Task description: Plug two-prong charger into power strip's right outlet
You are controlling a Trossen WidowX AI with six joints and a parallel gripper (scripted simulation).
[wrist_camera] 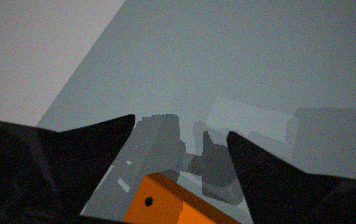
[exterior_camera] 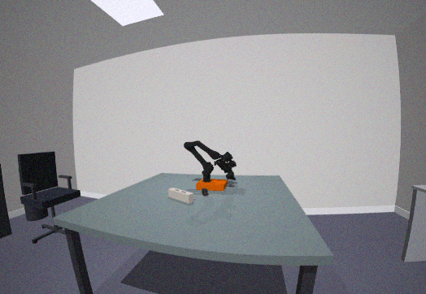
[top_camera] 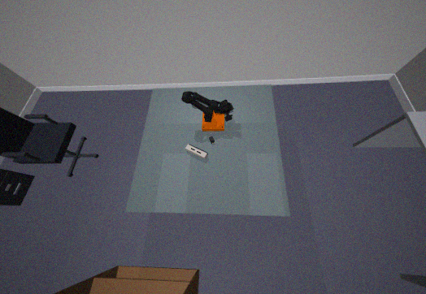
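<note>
My gripper tip is 320 mm short of the black two-prong charger, 130 mm to the left of it and 50 mm above it.
</note>
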